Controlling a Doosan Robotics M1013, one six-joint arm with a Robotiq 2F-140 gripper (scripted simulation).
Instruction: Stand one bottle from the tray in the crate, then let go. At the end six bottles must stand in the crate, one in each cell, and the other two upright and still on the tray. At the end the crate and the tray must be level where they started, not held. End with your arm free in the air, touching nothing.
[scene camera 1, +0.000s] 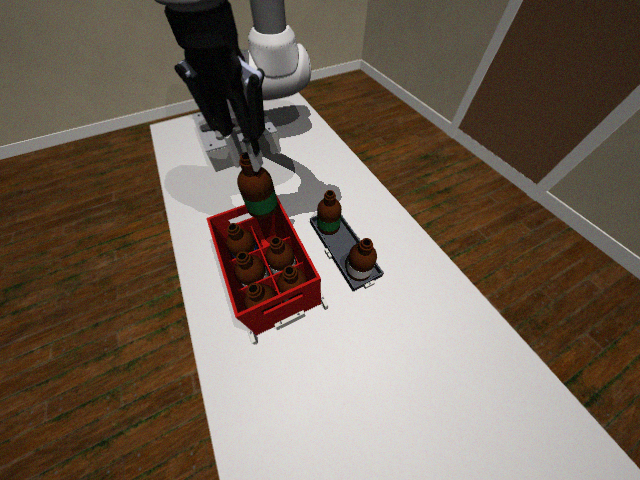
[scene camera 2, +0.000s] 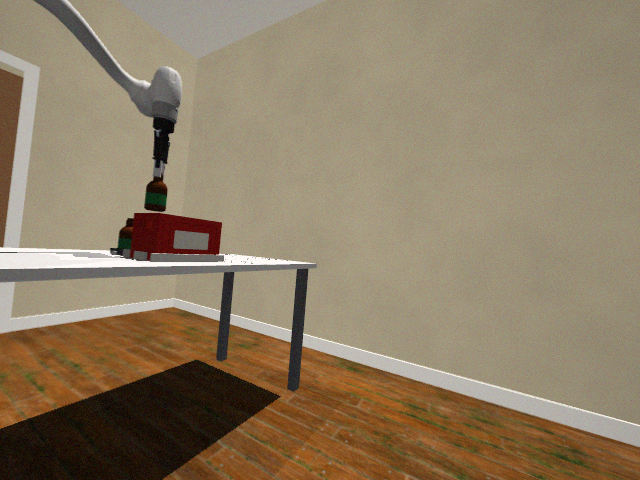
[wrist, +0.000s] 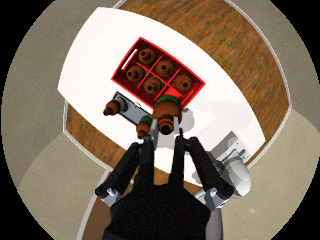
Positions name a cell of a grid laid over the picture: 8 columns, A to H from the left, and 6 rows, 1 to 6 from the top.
Labels:
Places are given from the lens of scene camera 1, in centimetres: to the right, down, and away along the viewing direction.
my gripper (scene camera 1: D3): -14, -15, 47
glass bottle (scene camera 1: D3): -13, -10, 48

